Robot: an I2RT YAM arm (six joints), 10 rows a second.
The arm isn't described. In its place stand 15 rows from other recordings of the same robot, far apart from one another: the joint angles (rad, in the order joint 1, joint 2, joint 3, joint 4, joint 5, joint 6), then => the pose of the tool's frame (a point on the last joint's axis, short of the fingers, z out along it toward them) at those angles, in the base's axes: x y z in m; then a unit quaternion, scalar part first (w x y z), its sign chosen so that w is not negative.
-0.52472, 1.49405, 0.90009, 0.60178, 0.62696, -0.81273 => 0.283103, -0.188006, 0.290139, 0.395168, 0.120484, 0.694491, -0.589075
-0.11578, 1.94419, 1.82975, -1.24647, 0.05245, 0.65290 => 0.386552, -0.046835, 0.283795, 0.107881, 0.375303, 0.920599, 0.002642
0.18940, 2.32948, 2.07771, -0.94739, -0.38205, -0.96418 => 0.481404, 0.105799, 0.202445, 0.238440, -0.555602, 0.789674, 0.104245
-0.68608, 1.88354, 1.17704, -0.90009, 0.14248, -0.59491 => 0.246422, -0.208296, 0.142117, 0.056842, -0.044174, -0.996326, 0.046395
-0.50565, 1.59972, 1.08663, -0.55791, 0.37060, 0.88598 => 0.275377, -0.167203, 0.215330, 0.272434, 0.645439, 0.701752, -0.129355
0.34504, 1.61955, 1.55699, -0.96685, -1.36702, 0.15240 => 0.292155, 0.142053, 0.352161, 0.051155, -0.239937, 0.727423, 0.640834
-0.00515, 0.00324, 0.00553, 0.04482, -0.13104, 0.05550 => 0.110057, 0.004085, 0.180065, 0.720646, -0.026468, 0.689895, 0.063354
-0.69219, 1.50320, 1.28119, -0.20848, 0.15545, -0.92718 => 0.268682, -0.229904, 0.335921, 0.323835, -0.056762, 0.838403, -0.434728
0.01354, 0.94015, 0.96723, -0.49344, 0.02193, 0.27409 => 0.205492, 0.002002, 0.344056, 0.520468, 0.116294, 0.843351, 0.065939
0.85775, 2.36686, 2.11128, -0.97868, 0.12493, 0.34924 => 0.328441, 0.372990, 0.191100, 0.172550, -0.237370, 0.954950, 0.044189
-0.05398, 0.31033, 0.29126, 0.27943, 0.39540, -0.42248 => 0.117048, -0.020056, 0.276944, 0.727269, 0.043643, 0.615883, -0.299771
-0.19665, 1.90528, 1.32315, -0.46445, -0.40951, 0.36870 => 0.392791, -0.063800, 0.185952, 0.235893, 0.213177, 0.922834, 0.217455
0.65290, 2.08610, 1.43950, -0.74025, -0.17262, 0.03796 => 0.315398, 0.248912, 0.136270, 0.057032, -0.307793, 0.943145, 0.111751
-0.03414, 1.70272, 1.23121, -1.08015, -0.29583, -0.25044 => 0.302493, 0.000054, 0.209340, 0.030266, -0.108158, 0.983105, 0.144538
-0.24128, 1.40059, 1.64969, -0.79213, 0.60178, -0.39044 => 0.273294, -0.088005, 0.438833, 0.366081, 0.083308, 0.840261, -0.391160
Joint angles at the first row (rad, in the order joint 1, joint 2, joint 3, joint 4, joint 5, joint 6):
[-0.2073, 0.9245, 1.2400, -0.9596, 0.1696, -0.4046]
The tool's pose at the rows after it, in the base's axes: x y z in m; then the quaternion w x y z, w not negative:
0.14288, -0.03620, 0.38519, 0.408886, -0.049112, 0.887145, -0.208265
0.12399, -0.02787, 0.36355, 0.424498, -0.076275, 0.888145, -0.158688
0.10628, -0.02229, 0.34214, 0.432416, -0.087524, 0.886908, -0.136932
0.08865, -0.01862, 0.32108, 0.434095, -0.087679, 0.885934, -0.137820
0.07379, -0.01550, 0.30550, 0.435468, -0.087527, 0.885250, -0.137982
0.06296, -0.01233, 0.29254, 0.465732, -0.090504, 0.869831, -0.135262
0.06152, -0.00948, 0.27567, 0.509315, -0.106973, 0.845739, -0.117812
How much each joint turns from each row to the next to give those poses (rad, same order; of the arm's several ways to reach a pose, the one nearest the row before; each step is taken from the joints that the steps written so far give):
[-0.0001, -0.0691, -0.0530, 0.0004, -0.0001, 0.0000]
[0.0012, -0.1102, -0.1141, 0.0004, -0.1163, 0.0000]
[0.0000, -0.1087, -0.1061, -0.0008, -0.0515, 0.0008]
[0.0000, -0.1118, -0.0965, -0.0110, 0.0004, -0.0008]
[-0.0001, -0.0930, -0.0644, -0.0256, -0.0005, 0.0004]
[0.0001, -0.1042, -0.0710, 0.0305, -0.0247, 0.0034]
[0.0000, -0.0962, -0.0996, 0.0889, -0.0702, 0.0001]

